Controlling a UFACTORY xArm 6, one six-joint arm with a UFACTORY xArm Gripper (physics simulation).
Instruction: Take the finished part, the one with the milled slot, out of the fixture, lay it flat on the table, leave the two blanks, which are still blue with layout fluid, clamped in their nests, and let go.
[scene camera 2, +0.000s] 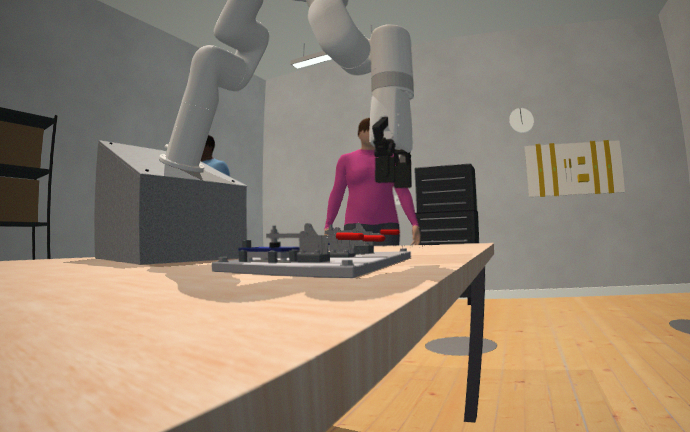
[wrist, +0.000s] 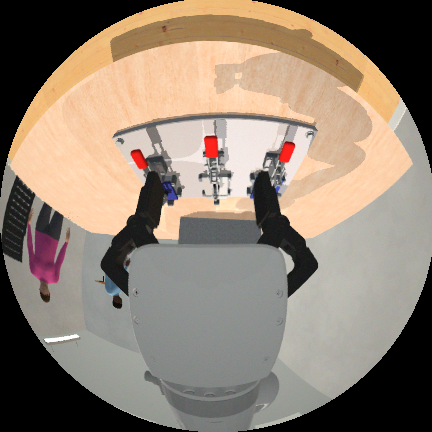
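The fixture plate lies on the table and carries three toggle clamps with red handles. In the wrist view these are the left handle, middle handle and right handle. In the scene view all the handles lie low. A blue blank sits at the left clamp; a sliver of another blue blank shows behind the right finger. Blue also shows at the near nest in the scene view. The finished part cannot be told apart from the pale plate at the middle clamp. My gripper is open and empty, high above the fixture.
The grey robot pedestal stands behind the fixture on the wooden table. A person in pink and a black drawer cabinet are beyond the table. The table edge runs along the handle side.
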